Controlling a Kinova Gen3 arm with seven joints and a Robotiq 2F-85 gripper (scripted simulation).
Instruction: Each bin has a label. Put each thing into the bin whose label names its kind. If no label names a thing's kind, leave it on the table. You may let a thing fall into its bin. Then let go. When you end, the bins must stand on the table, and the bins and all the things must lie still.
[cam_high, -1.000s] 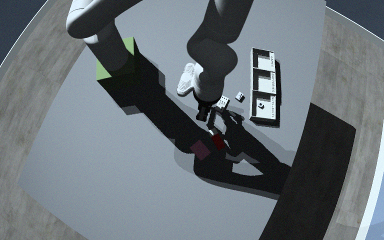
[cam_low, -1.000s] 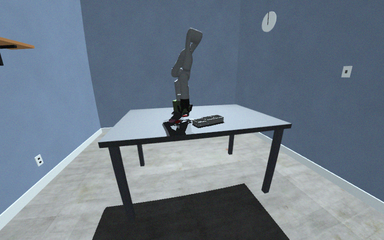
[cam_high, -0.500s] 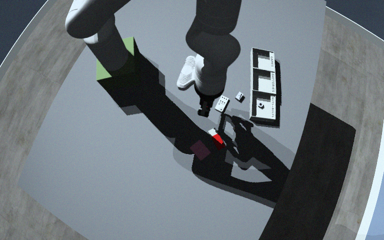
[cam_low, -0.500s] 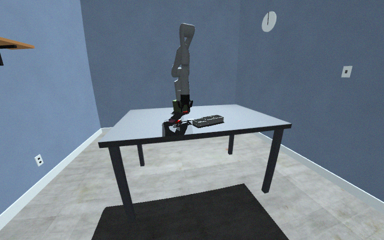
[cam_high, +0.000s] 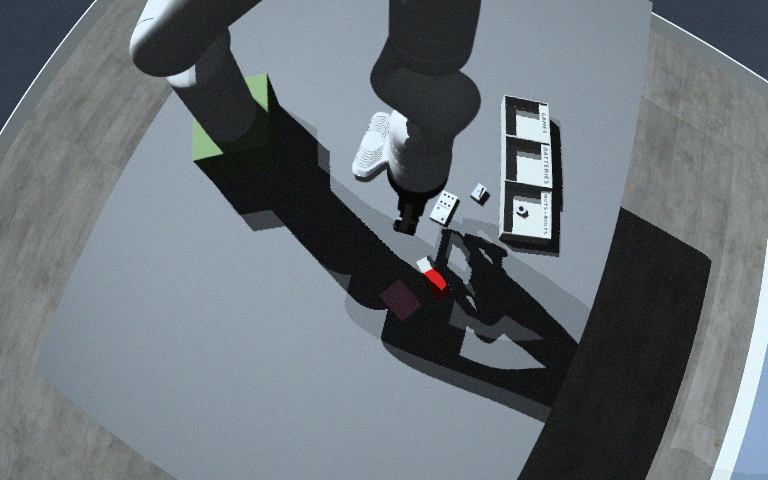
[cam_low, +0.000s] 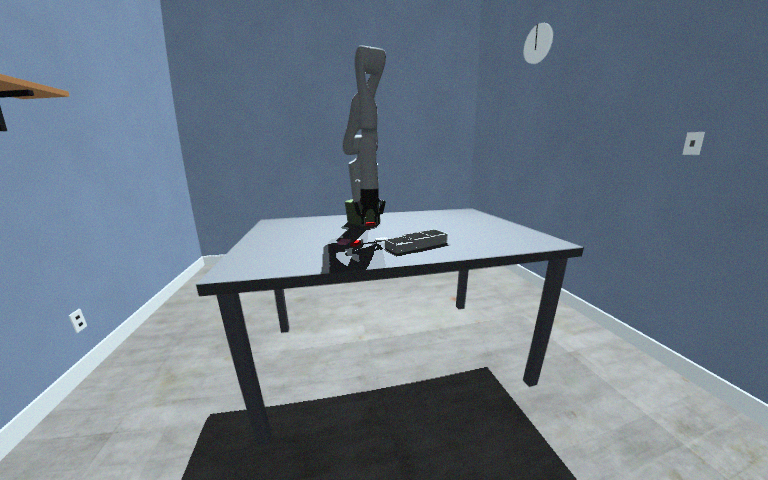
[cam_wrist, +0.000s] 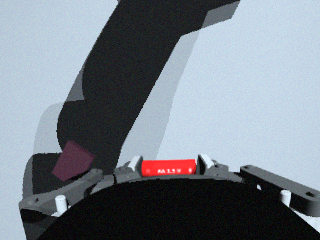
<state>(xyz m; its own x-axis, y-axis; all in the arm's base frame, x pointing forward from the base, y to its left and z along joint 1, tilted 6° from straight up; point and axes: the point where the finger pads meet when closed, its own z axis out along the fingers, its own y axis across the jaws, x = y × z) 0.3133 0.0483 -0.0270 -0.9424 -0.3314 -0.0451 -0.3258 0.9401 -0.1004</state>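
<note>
The red battery lies 10 mm below my hand. The rest, counted from my hand: white domino 70 mm below, 50 mm to the left, 30 mm ahead; then red-and-white eraser 70 mm below, 70 mm ahead, 50 mm to the right; then pink block 110 mm to the right, 70 mm below, 50 mm ahead.
</note>
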